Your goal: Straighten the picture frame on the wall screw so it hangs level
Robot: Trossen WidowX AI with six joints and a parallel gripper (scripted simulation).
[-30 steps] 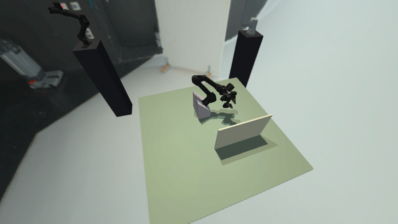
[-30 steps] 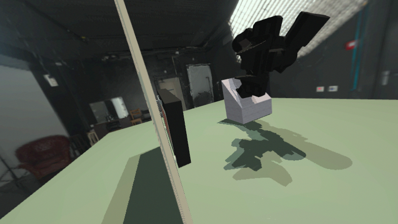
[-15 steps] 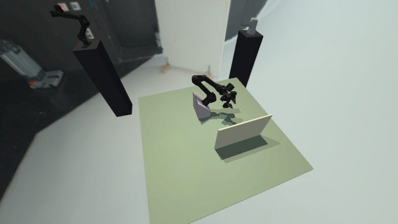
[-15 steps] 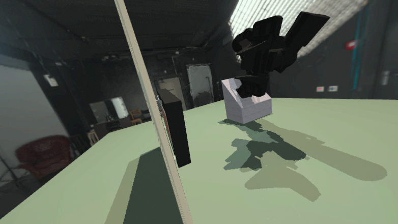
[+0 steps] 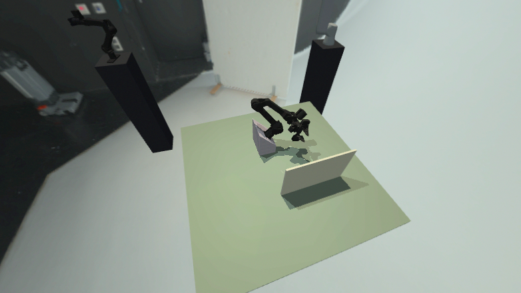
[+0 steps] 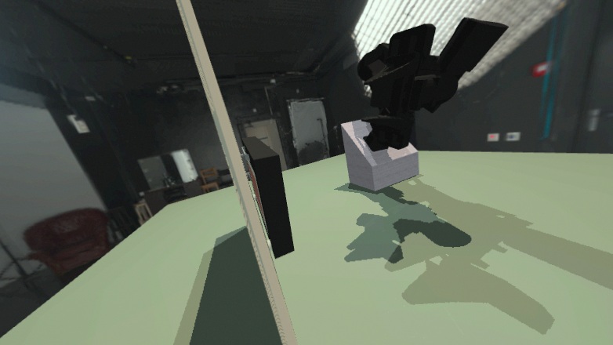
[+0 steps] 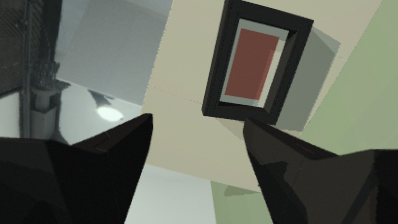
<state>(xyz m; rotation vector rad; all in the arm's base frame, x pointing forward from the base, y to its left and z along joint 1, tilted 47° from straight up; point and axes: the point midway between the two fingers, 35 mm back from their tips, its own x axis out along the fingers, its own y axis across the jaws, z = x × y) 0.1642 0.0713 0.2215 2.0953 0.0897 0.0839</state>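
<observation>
Now: the picture frame 20 cm ahead of my gripper tip, 9 cm below it and 1 cm to the right of it. Also, from my gripper tip: wall panel (21 cm ahead, 10 cm below).
</observation>
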